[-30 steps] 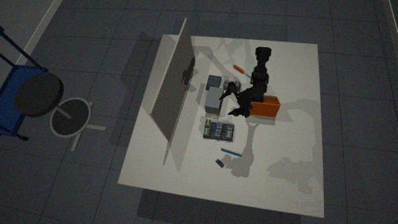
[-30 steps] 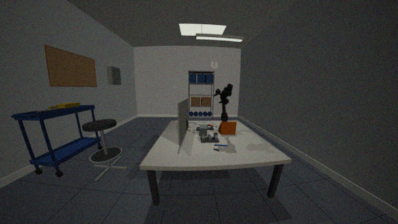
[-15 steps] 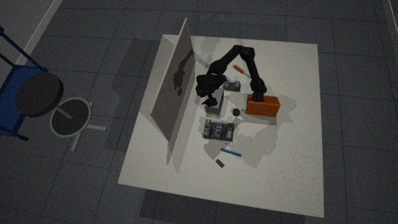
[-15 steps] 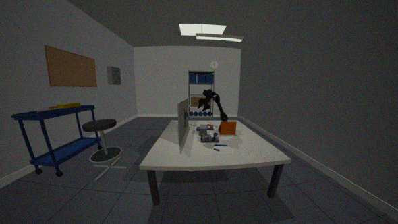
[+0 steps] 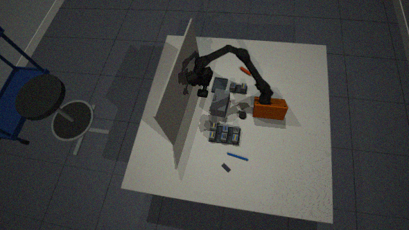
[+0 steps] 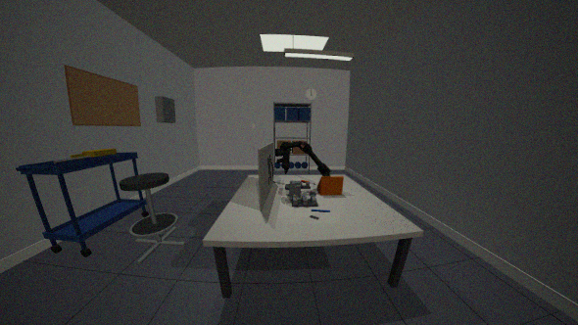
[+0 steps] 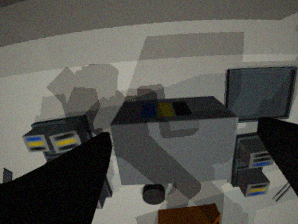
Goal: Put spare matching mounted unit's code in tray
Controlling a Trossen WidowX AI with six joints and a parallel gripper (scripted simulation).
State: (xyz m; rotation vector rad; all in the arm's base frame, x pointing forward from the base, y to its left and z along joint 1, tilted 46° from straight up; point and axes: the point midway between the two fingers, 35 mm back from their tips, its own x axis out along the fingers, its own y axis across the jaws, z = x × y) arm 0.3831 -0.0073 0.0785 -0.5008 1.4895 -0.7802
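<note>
Right now the grey spare block is 250 mm to the left of my gripper tip, 160 mm below it and 40 mm behind it. Round my gripper tip: tall dark panel (160 mm ahead, 30 mm to the right, 30 mm above); then mounted unit (150 mm below, 80 mm behind, 20 mm to the left); then dark flat tray (200 mm below, 160 mm to the right, 70 mm behind).
</note>
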